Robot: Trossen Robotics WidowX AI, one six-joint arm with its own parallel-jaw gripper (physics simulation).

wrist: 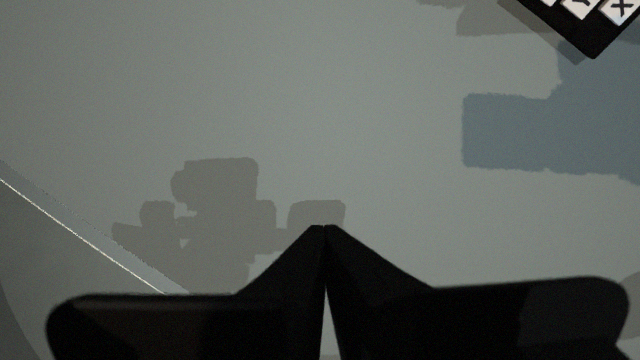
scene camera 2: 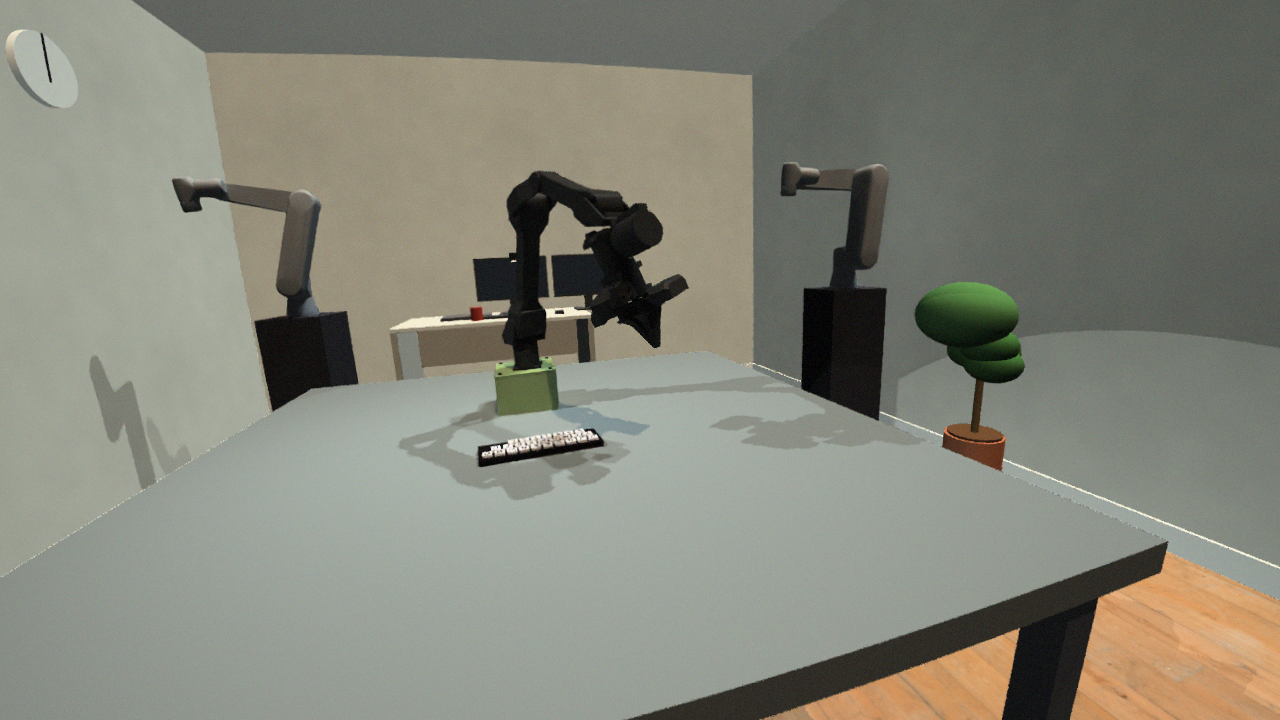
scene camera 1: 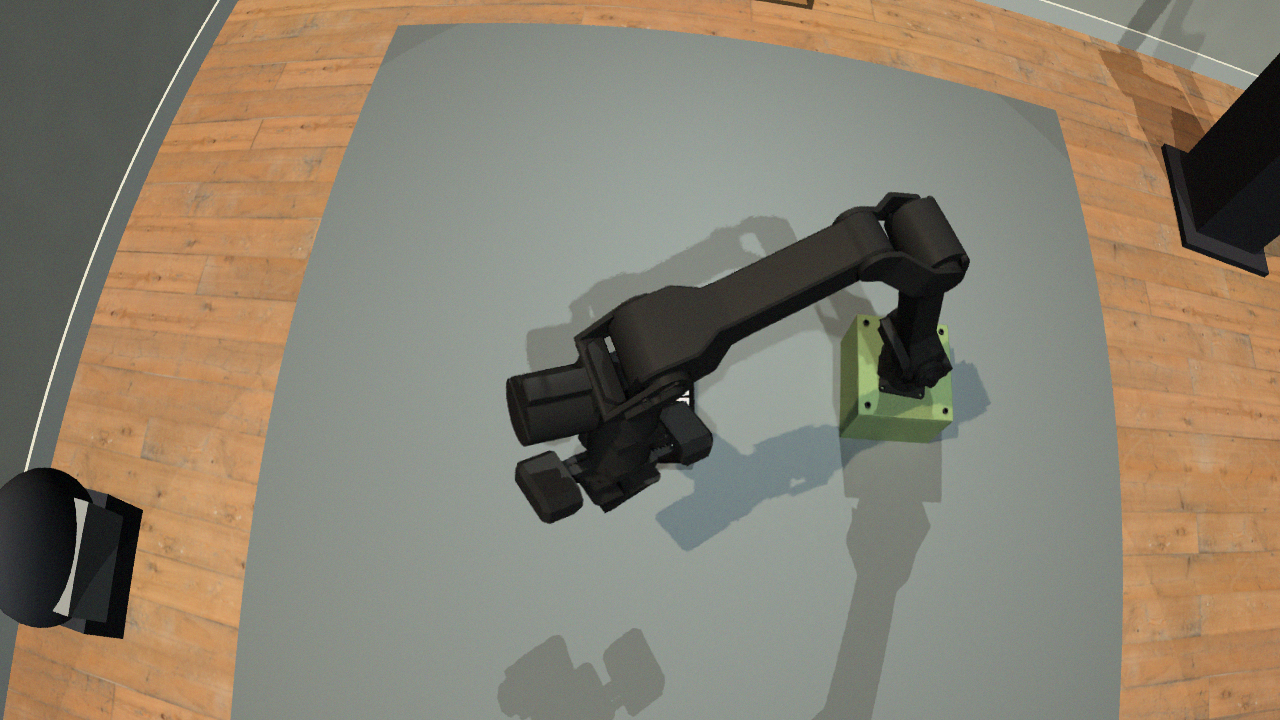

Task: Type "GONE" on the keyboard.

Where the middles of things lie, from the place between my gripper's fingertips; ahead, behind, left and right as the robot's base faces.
The black keyboard (scene camera 2: 506, 458) is 30 mm behind my hand, 220 mm to the right of it and 170 mm below it.
